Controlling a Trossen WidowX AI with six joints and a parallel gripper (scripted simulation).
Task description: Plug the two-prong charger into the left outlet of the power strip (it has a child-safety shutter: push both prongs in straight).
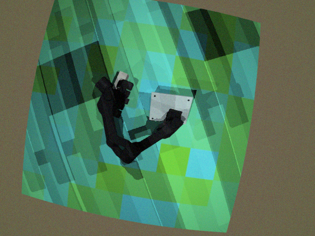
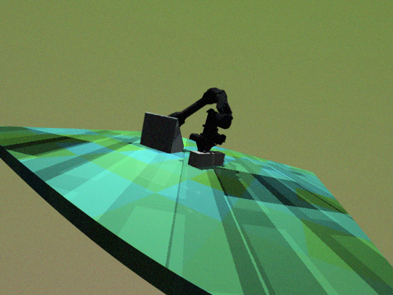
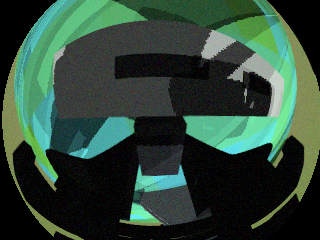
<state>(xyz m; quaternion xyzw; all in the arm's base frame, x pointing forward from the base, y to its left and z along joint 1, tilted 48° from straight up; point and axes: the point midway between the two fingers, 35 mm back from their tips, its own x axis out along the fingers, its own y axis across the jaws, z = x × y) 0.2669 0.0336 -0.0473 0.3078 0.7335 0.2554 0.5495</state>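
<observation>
Right now the dark charger is 2 cm ahead of my gripper tip and 1 cm above it.
</observation>
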